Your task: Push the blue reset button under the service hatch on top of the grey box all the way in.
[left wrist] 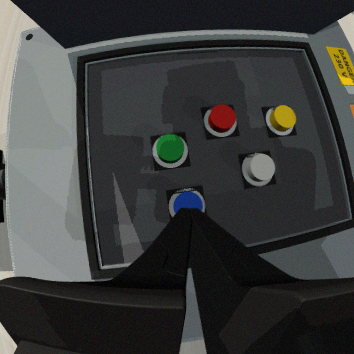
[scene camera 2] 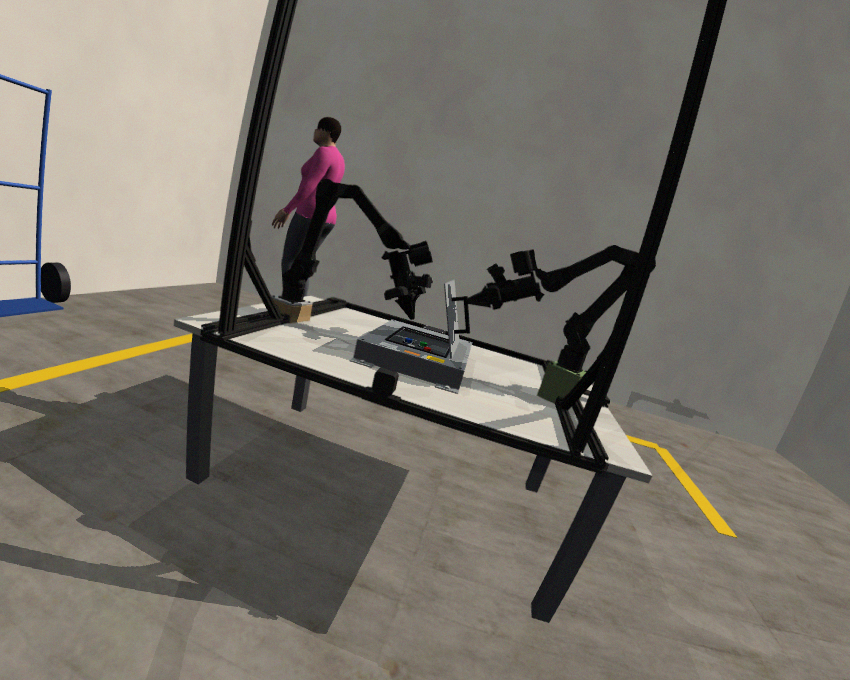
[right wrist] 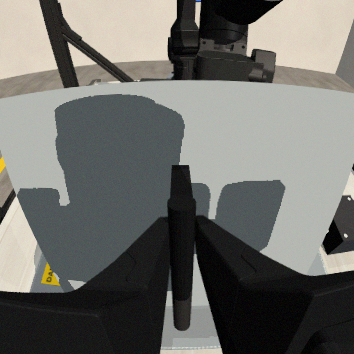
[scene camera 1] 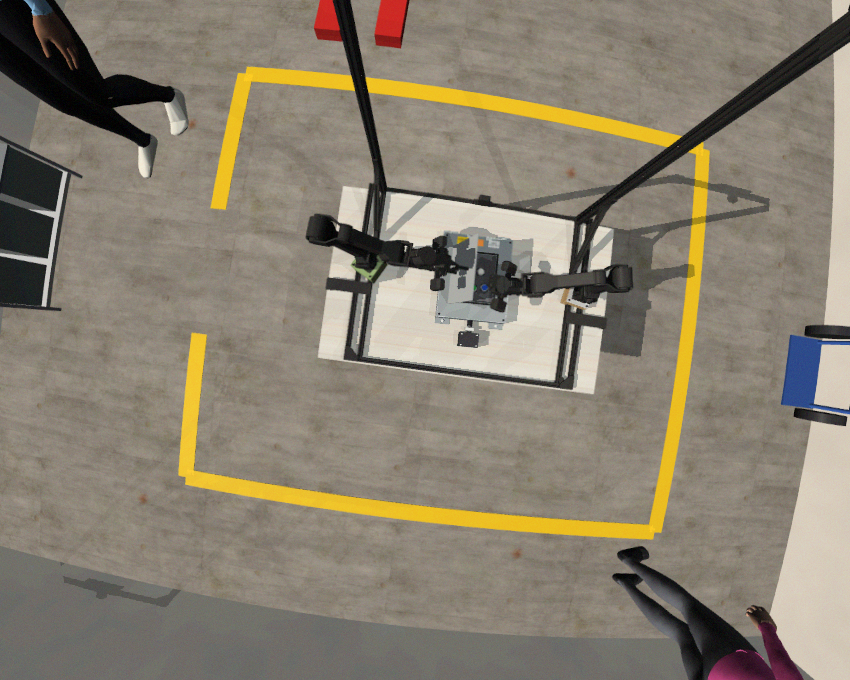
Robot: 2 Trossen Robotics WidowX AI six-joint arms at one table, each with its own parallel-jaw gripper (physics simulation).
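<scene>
The blue reset button [scene camera 1: 484,287] [scene camera 2: 409,341] [left wrist: 187,201] sits in the dark recess on top of the grey box [scene camera 1: 446,309] [scene camera 2: 404,365] [left wrist: 40,150]. The service hatch [scene camera 2: 449,315] [right wrist: 240,130] stands upright, open. My left gripper [scene camera 2: 411,316] [left wrist: 187,216] is shut and empty, pointing down above the recess. In the left wrist view its tips overlap the blue button's lower edge; in scene camera 2 they are above the box, apart from it. My right gripper [scene camera 2: 472,301] [right wrist: 180,224] is shut on the hatch's black handle [right wrist: 182,255].
Green [left wrist: 170,148], red [left wrist: 222,118], yellow [left wrist: 283,118] and white [left wrist: 261,167] buttons share the recess. A black block [scene camera 1: 467,338] [right wrist: 342,230] is beside the box. The black frame [scene camera 1: 460,372] [scene camera 2: 453,419] surrounds the work area on the table [scene camera 1: 333,340].
</scene>
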